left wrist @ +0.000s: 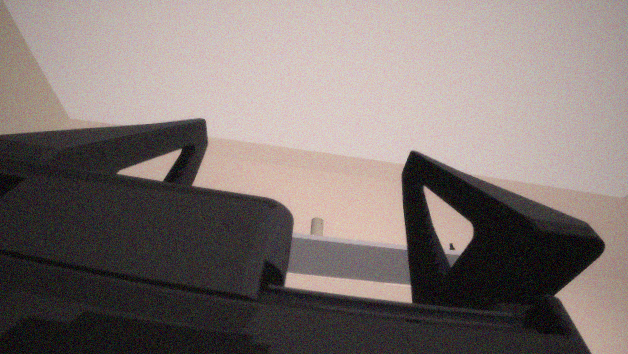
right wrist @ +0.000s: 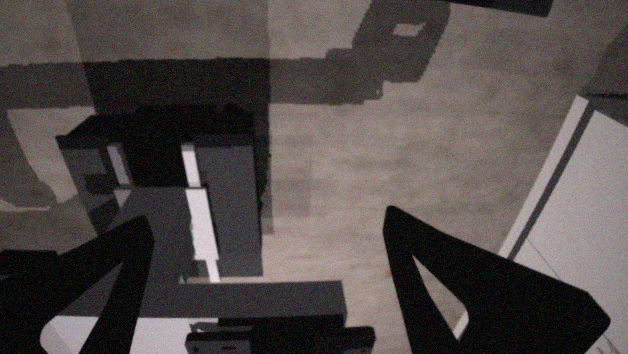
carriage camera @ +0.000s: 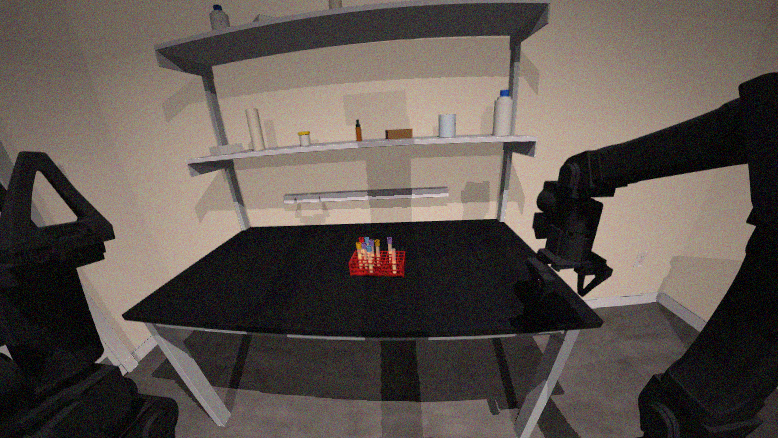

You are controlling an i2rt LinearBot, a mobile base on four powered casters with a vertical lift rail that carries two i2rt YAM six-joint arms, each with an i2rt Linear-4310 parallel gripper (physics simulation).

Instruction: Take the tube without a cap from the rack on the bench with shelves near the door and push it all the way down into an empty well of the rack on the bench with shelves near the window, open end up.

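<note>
A red wire rack (carriage camera: 377,274) stands on the black bench top (carriage camera: 272,293) in the carriage view, holding several upright tubes. Most have coloured caps, crowded at its left. A tube without a visible cap (carriage camera: 393,262) stands at its front right, near a purple-capped tube (carriage camera: 389,242). My right gripper (carriage camera: 560,289) (right wrist: 268,223) is open and empty, pointing down over the bench's right edge, well to the right of the rack. My left gripper (left wrist: 307,146) is open and empty, raised and pointing up; part of it shows at the carriage view's left edge. Which bench this is cannot be told.
Two shelves (carriage camera: 348,145) (carriage camera: 353,46) hang above the bench's back, with bottles, a brown box (carriage camera: 398,133) and a light cylinder (carriage camera: 446,125) on them. A rail (carriage camera: 365,195) runs on the wall below. My own base (right wrist: 230,210) shows in the right wrist view, with a white panel (right wrist: 585,200) at right.
</note>
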